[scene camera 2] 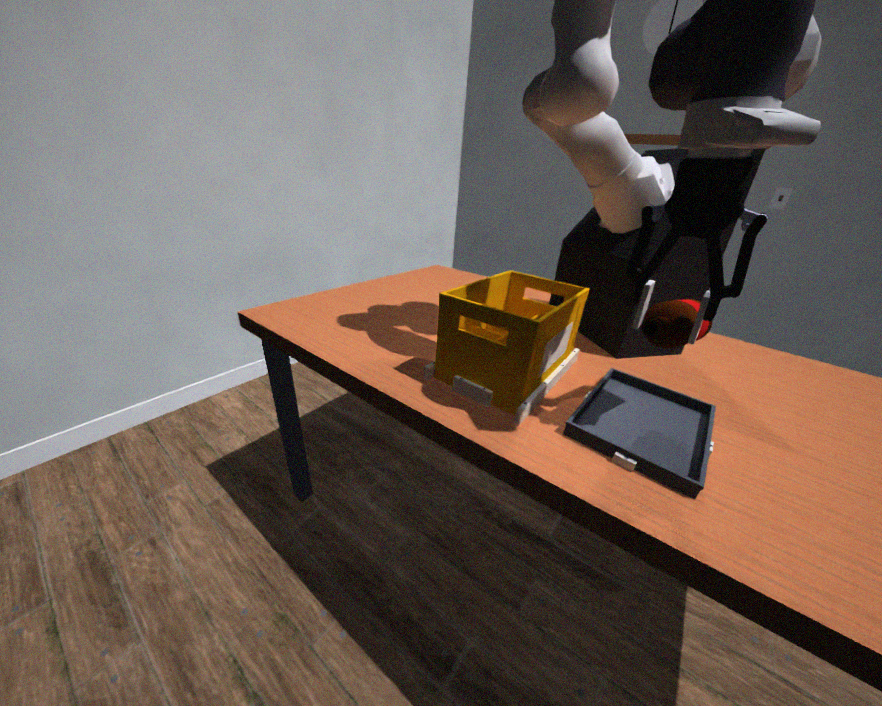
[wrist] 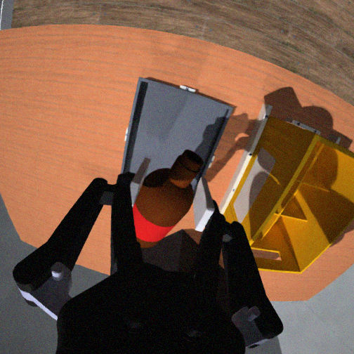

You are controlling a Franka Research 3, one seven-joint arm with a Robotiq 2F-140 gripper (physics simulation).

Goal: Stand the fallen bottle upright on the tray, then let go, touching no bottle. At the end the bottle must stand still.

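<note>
The brown bottle (scene camera 2: 665,327) (wrist: 167,200) with a red label is held on its side in the air, its neck pointing toward the table's front side. My gripper (scene camera 2: 672,310) (wrist: 172,177) is shut on the bottle's body, one finger pad on each side. The dark grey tray (scene camera 2: 654,434) (wrist: 172,112) lies flat on the table below; in scene camera 2 the bottle hangs clearly above and behind it. In the wrist view the bottle and fingers hide the tray's near end. The bottle's base is partly hidden behind the gripper.
A yellow crate (scene camera 2: 478,360) (wrist: 282,167) with inner dividers stands beside the tray, with pale brackets around its foot. Small pale brackets also sit at the tray's edges. The robot's dark base block (scene camera 2: 603,287) stands behind the crate. The table's front edge runs past the tray.
</note>
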